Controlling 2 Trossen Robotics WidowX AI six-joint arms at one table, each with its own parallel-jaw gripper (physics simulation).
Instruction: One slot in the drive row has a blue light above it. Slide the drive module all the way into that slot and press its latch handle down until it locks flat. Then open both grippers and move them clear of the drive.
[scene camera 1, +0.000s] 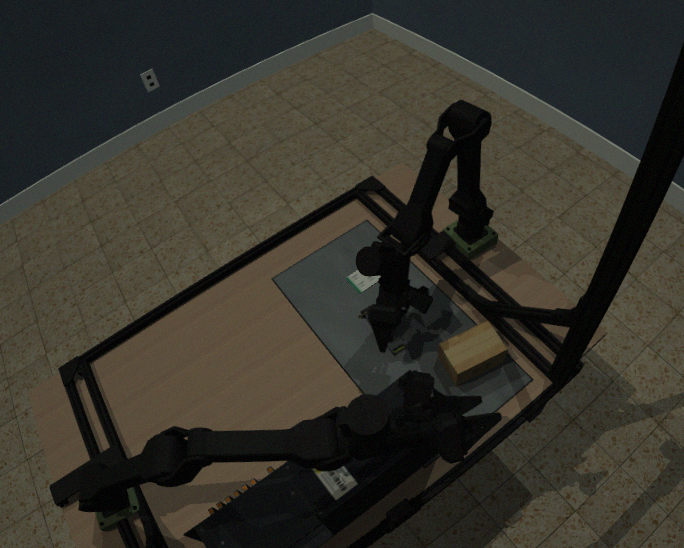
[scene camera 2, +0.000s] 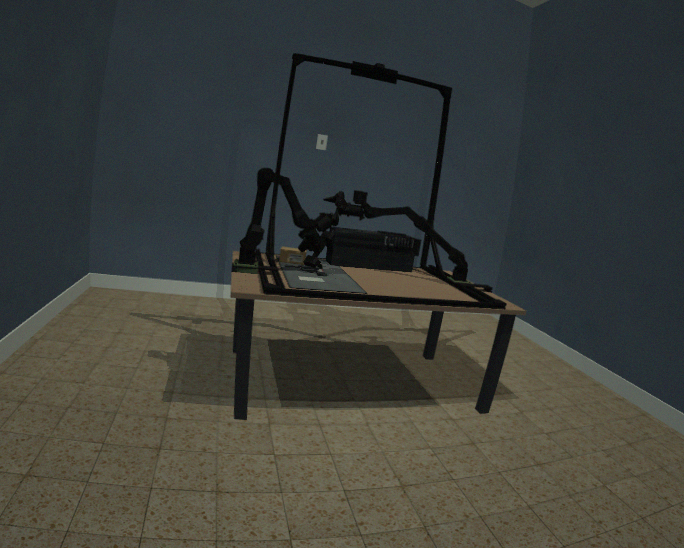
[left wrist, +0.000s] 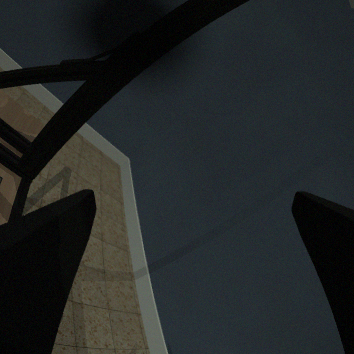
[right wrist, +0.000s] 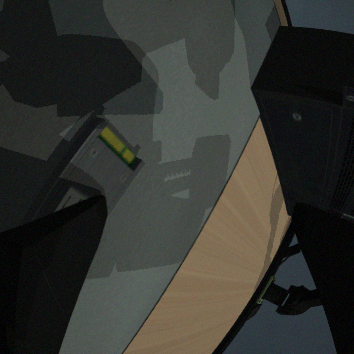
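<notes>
The drive module lies on the grey mat. In the right wrist view its yellow-green end shows at left, and the left finger covers its lower part. My right gripper is open and empty, low over the module. My left gripper is open and empty, high above the dark drive chassis. The chassis is outside the mat, away from the module. The blue light, the slot and the latch state cannot be made out.
A wooden block stands on the mat. A white card with a green edge lies on the mat near the right arm. Black rails frame the table, and a tall black post rises at right in scene camera 1.
</notes>
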